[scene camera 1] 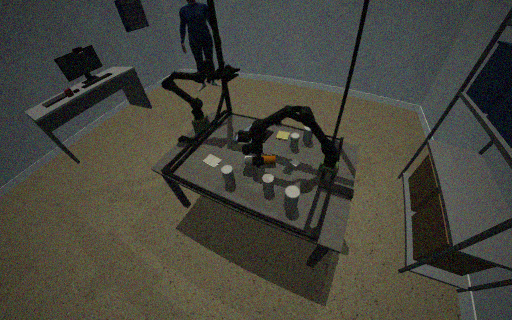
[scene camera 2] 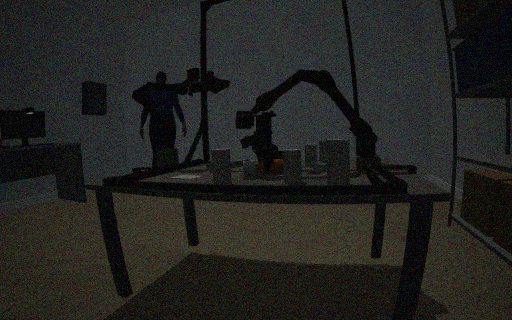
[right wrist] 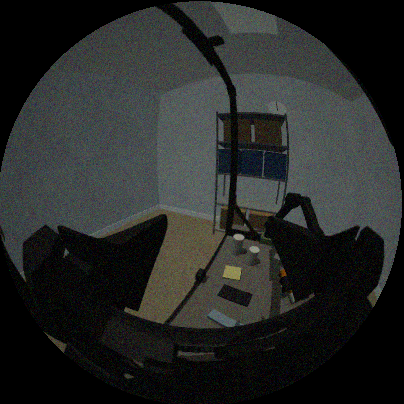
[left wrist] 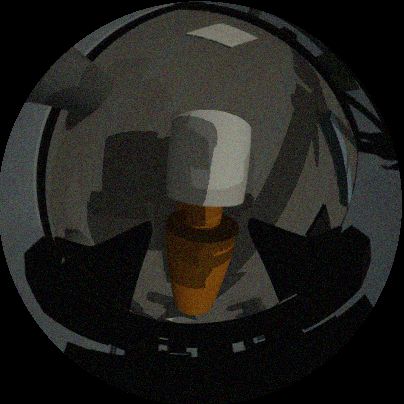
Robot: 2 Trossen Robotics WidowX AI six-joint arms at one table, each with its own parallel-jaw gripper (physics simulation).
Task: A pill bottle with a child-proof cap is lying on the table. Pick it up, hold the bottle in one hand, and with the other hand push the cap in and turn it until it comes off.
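Observation:
The orange pill bottle (scene camera 1: 270,159) (scene camera 2: 278,163) (left wrist: 196,270) (right wrist: 283,273) lies on its side on the table, its white cap (scene camera 1: 248,160) (scene camera 2: 249,170) (left wrist: 227,160) (right wrist: 292,297) towards the left in the scene views. My left gripper (scene camera 1: 259,161) (scene camera 2: 270,166) (left wrist: 200,225) is open and low over the bottle, pointing down. In the left wrist view its fingers stand on either side of the bottle near the neck and shoulder, with the cap beyond them. My right gripper (scene camera 1: 238,71) (scene camera 2: 227,83) (right wrist: 219,220) is open and empty, raised high at the back left of the scene views, away from the bottle.
Three white-topped canisters (scene camera 1: 228,177) (scene camera 1: 268,185) (scene camera 1: 292,202) stand near the front table edge; two more (scene camera 1: 295,142) (scene camera 1: 307,136) stand behind. A white paper (scene camera 1: 211,160), yellow note (scene camera 1: 283,135) (right wrist: 232,272), dark flat pad (right wrist: 235,295) and light-blue item (right wrist: 221,318) lie on the table.

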